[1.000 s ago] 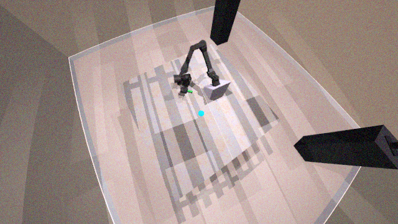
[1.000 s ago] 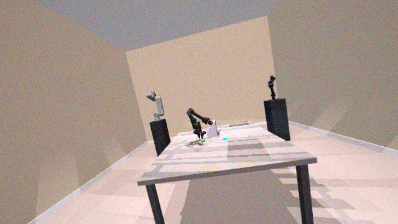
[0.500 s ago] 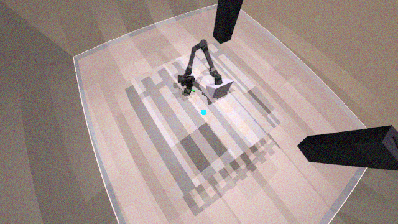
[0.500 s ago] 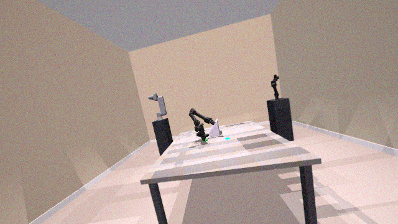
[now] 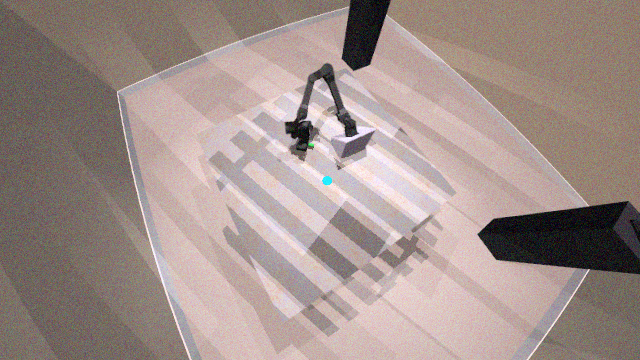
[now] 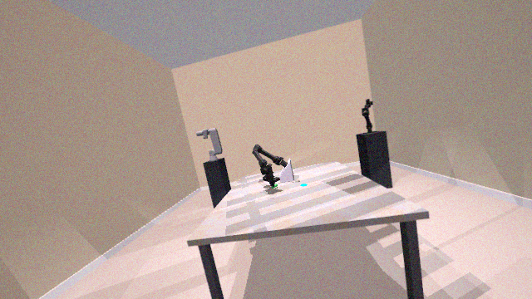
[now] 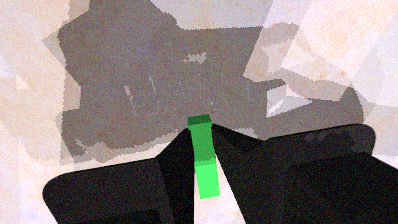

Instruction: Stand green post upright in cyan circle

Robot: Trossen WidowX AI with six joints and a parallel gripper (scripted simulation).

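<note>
My gripper tip is 1 cm short of the cyan circle, 29 cm to the right of it and 2 cm above it. The rest, counted from my gripper tip: green post 2 cm behind, 2 cm to the left.
</note>
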